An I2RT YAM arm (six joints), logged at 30 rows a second.
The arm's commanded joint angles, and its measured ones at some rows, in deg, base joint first. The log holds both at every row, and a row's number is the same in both.
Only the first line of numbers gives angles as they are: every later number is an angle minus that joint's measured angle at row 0.
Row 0, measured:
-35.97, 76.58, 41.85, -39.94, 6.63, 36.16
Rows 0 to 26, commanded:
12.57, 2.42, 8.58, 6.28, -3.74, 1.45
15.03, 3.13, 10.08, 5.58, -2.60, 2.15
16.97, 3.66, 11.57, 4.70, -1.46, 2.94
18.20, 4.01, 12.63, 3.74, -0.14, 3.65
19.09, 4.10, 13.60, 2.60, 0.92, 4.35
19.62, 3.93, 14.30, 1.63, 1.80, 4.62
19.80, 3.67, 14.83, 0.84, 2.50, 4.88
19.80, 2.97, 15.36, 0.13, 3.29, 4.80
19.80, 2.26, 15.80, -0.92, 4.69, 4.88
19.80, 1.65, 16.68, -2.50, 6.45, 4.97
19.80, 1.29, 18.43, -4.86, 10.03, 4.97
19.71, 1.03, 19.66, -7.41, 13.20, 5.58
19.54, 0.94, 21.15, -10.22, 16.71, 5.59
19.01, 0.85, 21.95, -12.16, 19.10, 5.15
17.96, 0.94, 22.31, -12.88, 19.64, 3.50
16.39, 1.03, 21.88, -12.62, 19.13, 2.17
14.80, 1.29, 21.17, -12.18, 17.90, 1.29
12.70, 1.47, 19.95, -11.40, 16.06, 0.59
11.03, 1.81, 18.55, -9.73, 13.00, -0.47
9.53, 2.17, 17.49, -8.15, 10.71, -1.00
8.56, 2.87, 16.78, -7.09, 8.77, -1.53
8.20, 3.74, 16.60, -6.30, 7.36, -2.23
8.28, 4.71, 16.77, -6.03, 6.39, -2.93
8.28, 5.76, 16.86, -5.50, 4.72, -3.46
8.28, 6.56, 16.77, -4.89, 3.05, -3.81
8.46, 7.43, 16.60, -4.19, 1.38, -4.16
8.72, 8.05, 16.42, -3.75, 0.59, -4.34
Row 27, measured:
7.81, 5.59, 17.09, -7.22, 7.33, -1.70
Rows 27 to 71, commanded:
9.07, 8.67, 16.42, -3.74, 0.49, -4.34
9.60, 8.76, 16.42, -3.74, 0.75, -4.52
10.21, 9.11, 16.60, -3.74, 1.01, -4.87
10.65, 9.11, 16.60, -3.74, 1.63, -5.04
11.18, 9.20, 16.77, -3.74, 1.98, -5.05
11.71, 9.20, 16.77, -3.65, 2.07, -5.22
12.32, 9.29, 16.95, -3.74, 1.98, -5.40
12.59, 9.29, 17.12, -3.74, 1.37, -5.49
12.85, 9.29, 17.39, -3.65, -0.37, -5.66
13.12, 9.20, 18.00, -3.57, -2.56, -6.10
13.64, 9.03, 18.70, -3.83, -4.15, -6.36
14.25, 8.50, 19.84, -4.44, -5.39, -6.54
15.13, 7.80, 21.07, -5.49, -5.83, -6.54
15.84, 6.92, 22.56, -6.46, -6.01, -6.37
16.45, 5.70, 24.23, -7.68, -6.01, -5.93
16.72, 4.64, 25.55, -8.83, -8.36, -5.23
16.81, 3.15, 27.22, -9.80, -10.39, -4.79
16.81, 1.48, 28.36, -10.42, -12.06, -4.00
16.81, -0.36, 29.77, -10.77, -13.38, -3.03
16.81, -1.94, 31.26, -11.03, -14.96, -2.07
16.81, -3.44, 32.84, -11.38, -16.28, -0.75
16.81, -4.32, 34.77, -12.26, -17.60, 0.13
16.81, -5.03, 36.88, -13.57, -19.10, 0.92
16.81, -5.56, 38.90, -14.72, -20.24, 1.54
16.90, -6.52, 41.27, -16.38, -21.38, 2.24
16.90, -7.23, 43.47, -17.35, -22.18, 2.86
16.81, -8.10, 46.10, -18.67, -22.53, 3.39
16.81, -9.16, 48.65, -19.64, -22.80, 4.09
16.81, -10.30, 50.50, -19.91, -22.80, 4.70
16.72, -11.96, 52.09, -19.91, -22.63, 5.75
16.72, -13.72, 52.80, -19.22, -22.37, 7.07
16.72, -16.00, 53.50, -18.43, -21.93, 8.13
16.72, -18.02, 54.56, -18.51, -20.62, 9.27
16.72, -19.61, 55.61, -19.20, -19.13, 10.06
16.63, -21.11, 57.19, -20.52, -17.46, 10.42
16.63, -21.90, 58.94, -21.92, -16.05, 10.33
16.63, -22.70, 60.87, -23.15, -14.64, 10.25
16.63, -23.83, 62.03, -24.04, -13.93, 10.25
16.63, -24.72, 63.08, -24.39, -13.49, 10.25
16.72, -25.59, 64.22, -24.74, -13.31, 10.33
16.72, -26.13, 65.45, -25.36, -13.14, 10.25
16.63, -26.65, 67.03, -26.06, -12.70, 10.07
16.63, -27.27, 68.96, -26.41, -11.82, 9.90
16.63, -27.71, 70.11, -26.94, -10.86, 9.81
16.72, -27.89, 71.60, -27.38, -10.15, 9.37
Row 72, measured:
16.57, -27.50, 67.25, -24.20, -12.15, 9.01
